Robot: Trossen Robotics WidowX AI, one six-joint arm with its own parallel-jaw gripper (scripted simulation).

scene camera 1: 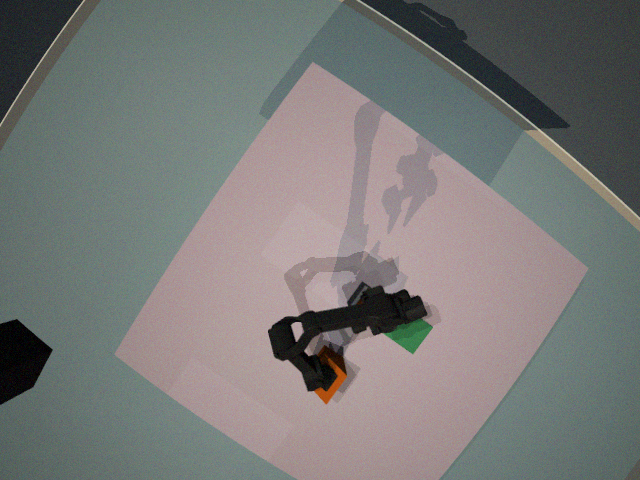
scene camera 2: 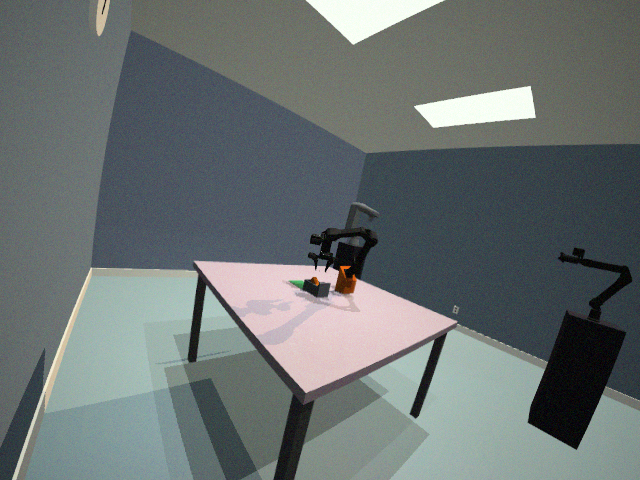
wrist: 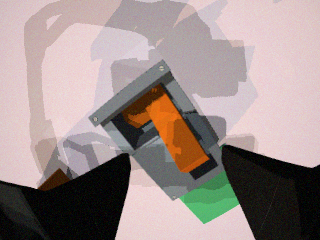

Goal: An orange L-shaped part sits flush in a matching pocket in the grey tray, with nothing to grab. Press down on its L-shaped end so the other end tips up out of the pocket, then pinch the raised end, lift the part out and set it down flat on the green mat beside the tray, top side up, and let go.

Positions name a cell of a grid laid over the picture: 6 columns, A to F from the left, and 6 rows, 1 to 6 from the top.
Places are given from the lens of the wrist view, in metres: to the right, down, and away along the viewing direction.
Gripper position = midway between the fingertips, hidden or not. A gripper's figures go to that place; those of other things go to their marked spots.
my gripper (wrist: D4): 0.01, 0.02, 0.10
orange L-shaped part (wrist: C3): 0.00, -0.02, 0.19
green mat (wrist: D6): 0.10, 0.15, 0.28
The marked spots on the orange L-shaped part and the green mat are 0.22 m apart.
